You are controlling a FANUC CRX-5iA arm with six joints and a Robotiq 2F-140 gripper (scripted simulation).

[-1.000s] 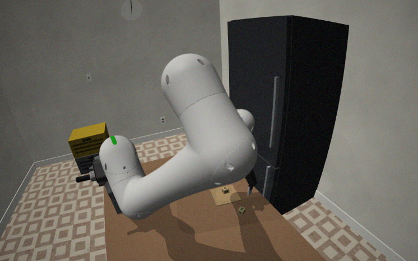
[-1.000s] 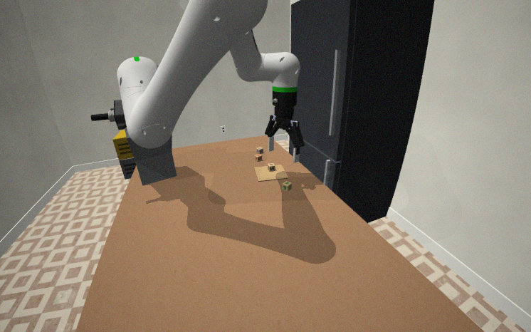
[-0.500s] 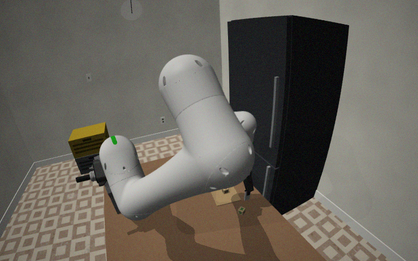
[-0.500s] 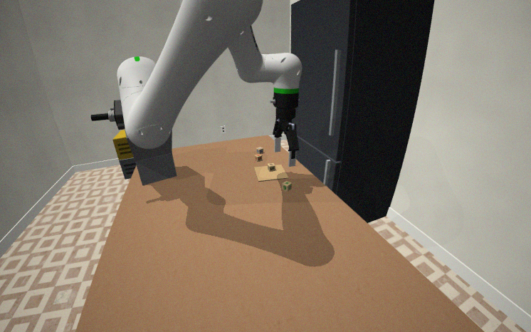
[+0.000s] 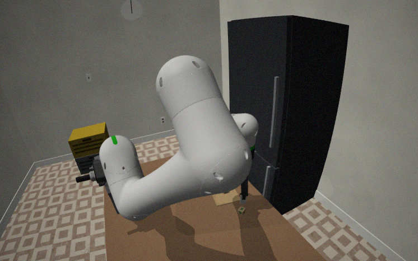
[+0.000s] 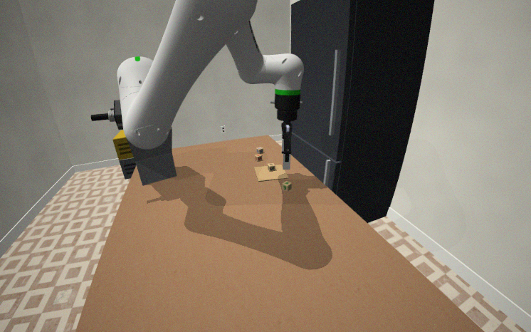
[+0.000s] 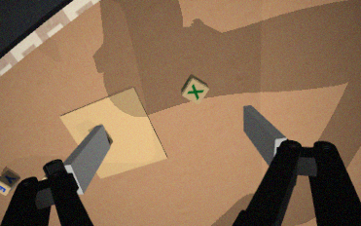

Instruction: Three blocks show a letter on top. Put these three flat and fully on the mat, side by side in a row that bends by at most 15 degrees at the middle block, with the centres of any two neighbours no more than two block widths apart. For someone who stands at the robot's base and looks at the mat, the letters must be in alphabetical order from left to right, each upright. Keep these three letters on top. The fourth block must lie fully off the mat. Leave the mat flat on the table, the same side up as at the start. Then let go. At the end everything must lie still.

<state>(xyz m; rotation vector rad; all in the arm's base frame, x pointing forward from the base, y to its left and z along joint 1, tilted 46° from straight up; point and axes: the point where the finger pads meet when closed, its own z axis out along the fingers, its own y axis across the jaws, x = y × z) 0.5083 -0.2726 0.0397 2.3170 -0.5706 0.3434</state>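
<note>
The X block is 11 cm below my hand, 3 cm to the right of it and 1 cm behind it. The rest, counted from my hand: R block: 29 cm to the left, 11 cm below, 1 cm ahead; then block marked 9: 15 cm to the left, 11 cm below, 2 cm ahead; then tan mat: 13 cm to the left, 13 cm below.
</note>
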